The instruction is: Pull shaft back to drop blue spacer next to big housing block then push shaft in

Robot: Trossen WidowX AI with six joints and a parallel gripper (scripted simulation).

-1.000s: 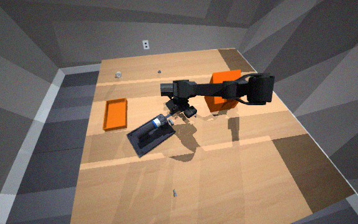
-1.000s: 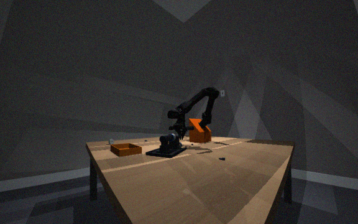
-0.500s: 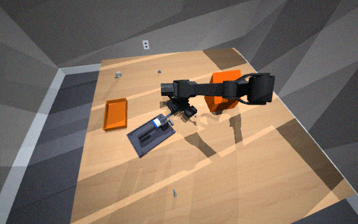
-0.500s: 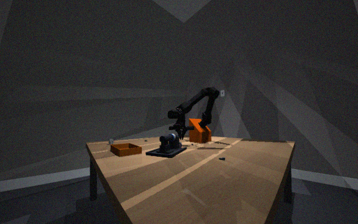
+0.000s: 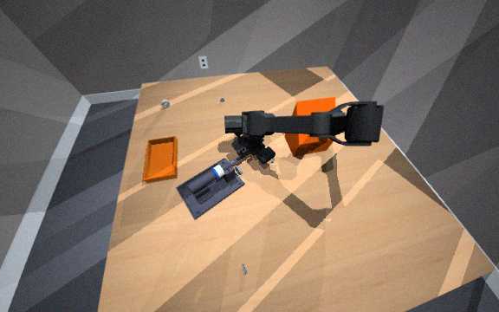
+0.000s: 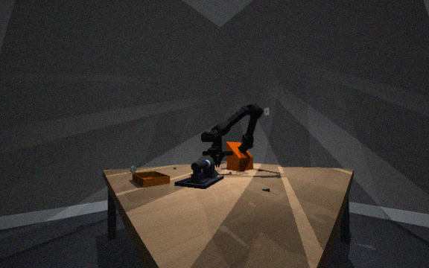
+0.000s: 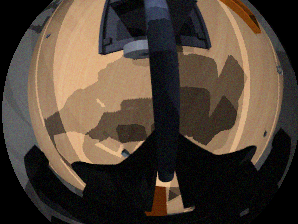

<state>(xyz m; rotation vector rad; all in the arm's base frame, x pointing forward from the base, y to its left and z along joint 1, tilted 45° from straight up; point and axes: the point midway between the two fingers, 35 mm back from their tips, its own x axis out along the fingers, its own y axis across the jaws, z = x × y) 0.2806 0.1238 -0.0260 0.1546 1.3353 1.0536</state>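
Now: the shaft 6 cm ahead of my gripper tip, 4 cm to the left of it and 3 cm above it. The rest, counted from my gripper tip: orange tray: 39 cm ahead, 4 cm below, 3 cm to the right; then white spacer ring: 14 cm ahead, 9 cm to the left, 3 cm above; then blue spacer: 15 cm ahead, 10 cm to the left, 3 cm above.
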